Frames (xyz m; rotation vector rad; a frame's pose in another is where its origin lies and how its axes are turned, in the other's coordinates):
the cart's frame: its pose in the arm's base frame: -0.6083 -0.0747 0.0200 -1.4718 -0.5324 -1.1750
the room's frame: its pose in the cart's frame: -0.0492 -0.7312 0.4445 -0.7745 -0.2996 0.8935
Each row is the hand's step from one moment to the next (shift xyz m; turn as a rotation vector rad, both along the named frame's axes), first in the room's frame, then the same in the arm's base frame.
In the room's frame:
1: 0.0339 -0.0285 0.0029 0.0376 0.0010 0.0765
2: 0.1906 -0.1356 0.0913 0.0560 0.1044 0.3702
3: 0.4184 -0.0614 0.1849 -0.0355 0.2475 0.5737
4: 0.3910 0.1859 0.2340 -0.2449 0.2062 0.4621
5: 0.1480 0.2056 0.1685 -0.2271 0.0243 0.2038
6: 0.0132 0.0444 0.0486 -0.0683 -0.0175 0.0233
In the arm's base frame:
1: 0.0362 0.0037 0.0255 0.0667 0.0326 -0.0419
2: 0.2321 0.0554 0.0783 0.1944 0.1549 -0.2988
3: 0.4605 -0.0310 -0.0025 0.1786 0.2437 -0.5481
4: 0.4141 -0.1354 -0.2289 -0.0475 0.2901 -0.4792
5: 0.1680 -0.0803 -0.2406 -0.1137 0.2221 -0.1773
6: 0.0252 -0.0008 -0.0622 -0.0466 0.0568 -0.0108

